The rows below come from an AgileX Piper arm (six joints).
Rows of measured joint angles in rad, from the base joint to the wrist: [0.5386 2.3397 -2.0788 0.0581 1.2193 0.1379]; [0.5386 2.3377 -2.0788 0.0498 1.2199 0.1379]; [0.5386 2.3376 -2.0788 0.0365 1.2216 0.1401]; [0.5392 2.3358 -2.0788 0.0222 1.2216 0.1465]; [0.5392 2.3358 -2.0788 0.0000 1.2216 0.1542]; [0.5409 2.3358 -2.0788 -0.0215 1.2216 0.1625]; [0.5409 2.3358 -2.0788 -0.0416 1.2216 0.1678]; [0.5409 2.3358 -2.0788 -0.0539 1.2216 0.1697]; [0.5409 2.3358 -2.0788 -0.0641 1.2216 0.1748]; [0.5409 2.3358 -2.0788 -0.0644 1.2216 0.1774]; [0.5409 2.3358 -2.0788 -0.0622 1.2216 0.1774]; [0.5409 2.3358 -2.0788 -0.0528 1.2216 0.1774]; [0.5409 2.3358 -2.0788 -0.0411 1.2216 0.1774]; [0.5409 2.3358 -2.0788 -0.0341 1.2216 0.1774]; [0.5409 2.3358 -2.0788 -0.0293 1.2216 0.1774]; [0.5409 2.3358 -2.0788 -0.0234 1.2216 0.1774]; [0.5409 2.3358 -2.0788 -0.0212 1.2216 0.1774]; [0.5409 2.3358 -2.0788 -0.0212 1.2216 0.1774]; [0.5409 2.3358 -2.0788 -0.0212 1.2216 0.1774]
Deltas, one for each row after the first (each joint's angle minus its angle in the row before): [0.0000 -0.0020 0.0000 -0.0083 0.0006 0.0000]; [0.0000 -0.0001 0.0000 -0.0133 0.0017 0.0022]; [0.0006 -0.0018 0.0000 -0.0143 0.0000 0.0064]; [0.0000 0.0000 0.0000 -0.0222 0.0000 0.0077]; [0.0017 0.0000 0.0000 -0.0215 0.0000 0.0083]; [0.0000 0.0000 0.0000 -0.0201 0.0000 0.0053]; [0.0000 0.0000 0.0000 -0.0123 0.0000 0.0019]; [0.0000 0.0000 0.0000 -0.0102 0.0000 0.0051]; [0.0000 0.0000 0.0000 -0.0003 0.0000 0.0026]; [0.0000 0.0000 0.0000 0.0022 0.0000 0.0000]; [0.0000 0.0000 0.0000 0.0094 0.0000 0.0000]; [0.0000 0.0000 0.0000 0.0117 0.0000 0.0000]; [0.0000 0.0000 0.0000 0.0070 0.0000 0.0000]; [0.0000 0.0000 0.0000 0.0048 0.0000 0.0000]; [0.0000 0.0000 0.0000 0.0059 0.0000 0.0000]; [0.0000 0.0000 0.0000 0.0022 0.0000 0.0000]; [0.0000 0.0000 0.0000 0.0000 0.0000 0.0000]; [0.0000 0.0000 0.0000 0.0000 0.0000 0.0000]
